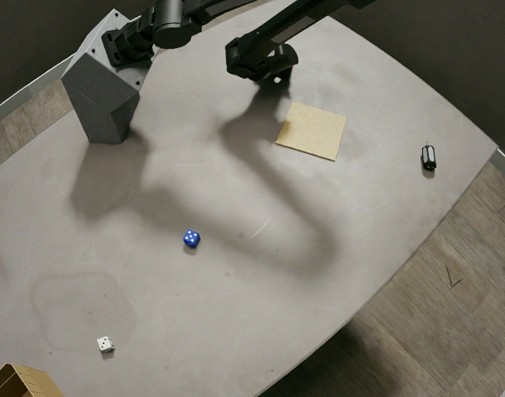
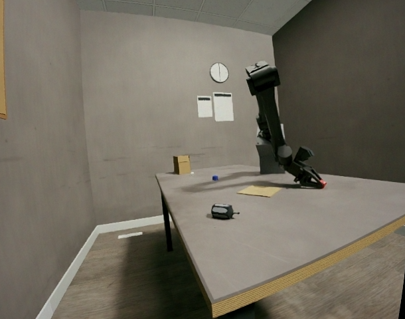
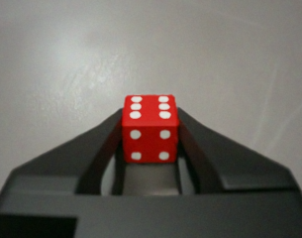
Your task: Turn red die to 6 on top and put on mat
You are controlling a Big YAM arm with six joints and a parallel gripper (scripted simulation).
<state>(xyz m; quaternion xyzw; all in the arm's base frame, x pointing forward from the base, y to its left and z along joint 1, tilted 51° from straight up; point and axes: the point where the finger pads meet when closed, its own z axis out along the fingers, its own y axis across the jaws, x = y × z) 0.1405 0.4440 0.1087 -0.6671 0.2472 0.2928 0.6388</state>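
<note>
My hand is right at the red die. From my hand the other things lie so: blue die 440 mm to the right, 360 mm ahead; small black device 440 mm ahead, 140 mm to the left; tan mat 240 mm ahead, 80 mm to the right, 10 mm below.
</note>
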